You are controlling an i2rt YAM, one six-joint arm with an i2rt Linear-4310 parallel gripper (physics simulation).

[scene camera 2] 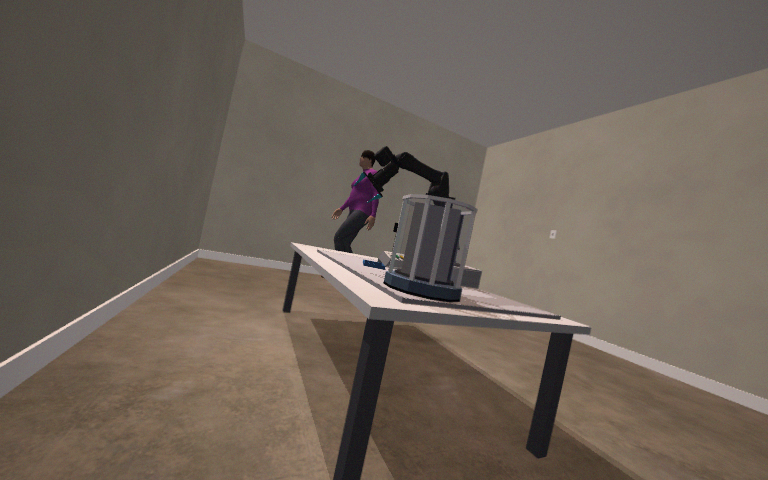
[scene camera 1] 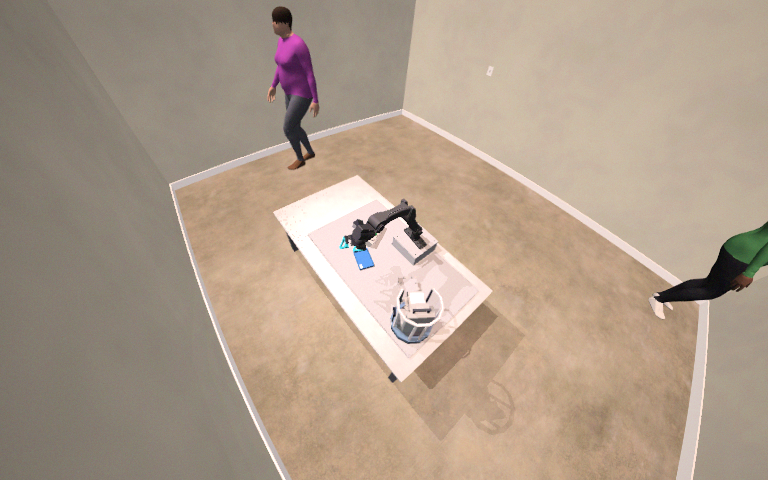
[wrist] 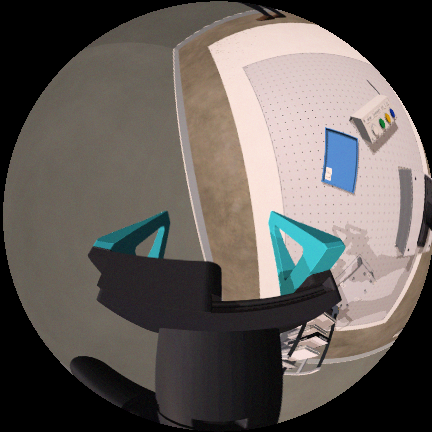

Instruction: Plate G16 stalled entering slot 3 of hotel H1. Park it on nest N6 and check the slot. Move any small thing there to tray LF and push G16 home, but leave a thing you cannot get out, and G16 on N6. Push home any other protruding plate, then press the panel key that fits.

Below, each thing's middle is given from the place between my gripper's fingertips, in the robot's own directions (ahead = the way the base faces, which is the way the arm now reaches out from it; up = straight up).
The blue flat plate (wrist: 340, 150) is 16 cm behind my hand, 8 cm to the right of it and 32 cm below it. The rest, counted from my hand: round plate rack (scene camera 2: 432, 238) 17 cm behind, 46 cm to the left, 17 cm below.
